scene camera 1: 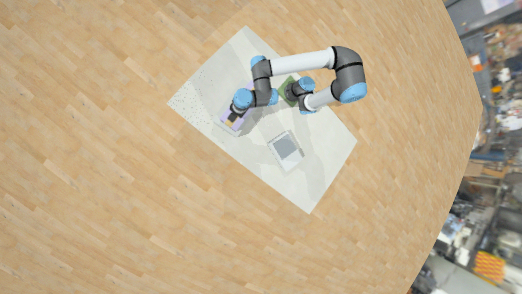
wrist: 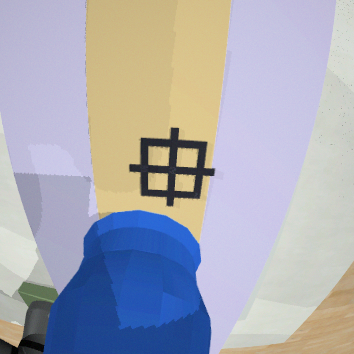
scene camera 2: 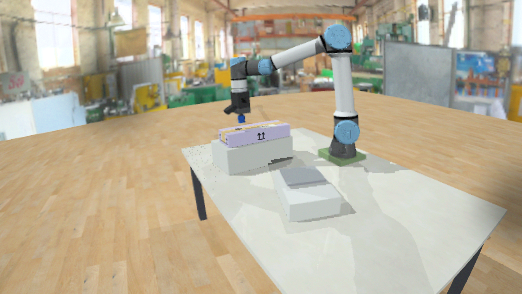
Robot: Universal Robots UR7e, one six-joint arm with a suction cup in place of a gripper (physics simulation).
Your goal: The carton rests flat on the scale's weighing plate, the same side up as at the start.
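Seen in the pictures: end effector, tool point: (wrist: pixel 140 259) (scene camera 2: pixel 241 122); arm's base, origin of the base link: (scene camera 1: pixel 292 92) (scene camera 2: pixel 342 153).
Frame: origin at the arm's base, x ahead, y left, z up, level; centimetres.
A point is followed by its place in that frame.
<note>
The lilac carton (scene camera 1: pixel 243 121) @[x 46.8, y -17.3, z 14.9 cm] (scene camera 2: pixel 257 135) @[x 40.0, y -17.3, z 12.3 cm] (wrist: pixel 270 125) @[x 48.3, y -28.3, z 14.9 cm] lies on top of the pale grey block, lengthwise. Yellow tape runs along its top, and two arrows on its long side point up. Whether it lies fully level on the block is hard to tell. My gripper, a blue suction cup (scene camera 2: pixel 241 121) (wrist: pixel 142 225), hangs a little above the carton's top, with a gap between them, and holds nothing. In the wrist view a black square-and-cross mark shows on the tape just beyond the cup. The scale (scene camera 1: pixel 291 161) @[x 46.6, y 31.1, z 3.9 cm] (scene camera 2: pixel 314 196) @[x 46.2, y 32.9, z 3.9 cm] has a bare grey weighing plate (scene camera 1: pixel 285 145) @[x 40.0, y 18.6, z 5.7 cm] (scene camera 2: pixel 302 176) @[x 42.2, y 20.8, z 5.8 cm].
The pale grey block (scene camera 1: pixel 227 127) @[x 55.5, y -23.3, z 8.9 cm] (scene camera 2: pixel 255 156) @[x 42.9, y -14.8, z 3.2 cm] stands on the table (scene camera 1: pixel 305 192) @[x 59.9, y 63.8, z -2.9 cm] (scene camera 2: pixel 380 225) @[x 33.6, y 53.7, z -2.8 cm], beside the scale and higher than it. The arm's green base plate (scene camera 1: pixel 282 91) @[x 5.4, y -7.2, z 0.6 cm] (scene camera 2: pixel 342 158) @[x 5.9, y 6.0, z 0.2 cm] is at the table's far side. The arm reaches over the block from there.
</note>
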